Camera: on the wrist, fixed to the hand. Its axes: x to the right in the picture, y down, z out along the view.
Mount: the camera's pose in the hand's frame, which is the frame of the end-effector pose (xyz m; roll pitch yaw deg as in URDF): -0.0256 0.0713 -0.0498 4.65 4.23 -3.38
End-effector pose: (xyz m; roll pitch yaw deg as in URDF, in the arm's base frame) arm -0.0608 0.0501 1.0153 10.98 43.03 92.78
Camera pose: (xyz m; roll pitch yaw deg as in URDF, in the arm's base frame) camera -0.1381 0.0035 1.0070 13.10 47.77 89.05
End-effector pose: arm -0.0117 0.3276 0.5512 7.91 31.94 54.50
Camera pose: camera -0.0995 0.3379 0.5312 10.75 36.55 51.07
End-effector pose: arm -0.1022 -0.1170 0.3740 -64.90 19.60 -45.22
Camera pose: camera -0.1500 -0.0899 0.3019 -61.92 18.26 -50.76
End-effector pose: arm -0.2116 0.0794 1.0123 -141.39 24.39 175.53
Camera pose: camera -0.1793 0.1639 1.0178 -136.62 18.98 175.52
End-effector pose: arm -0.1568 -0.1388 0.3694 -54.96 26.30 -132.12
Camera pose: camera -0.1154 -0.0933 0.3028 -52.83 25.84 -138.12
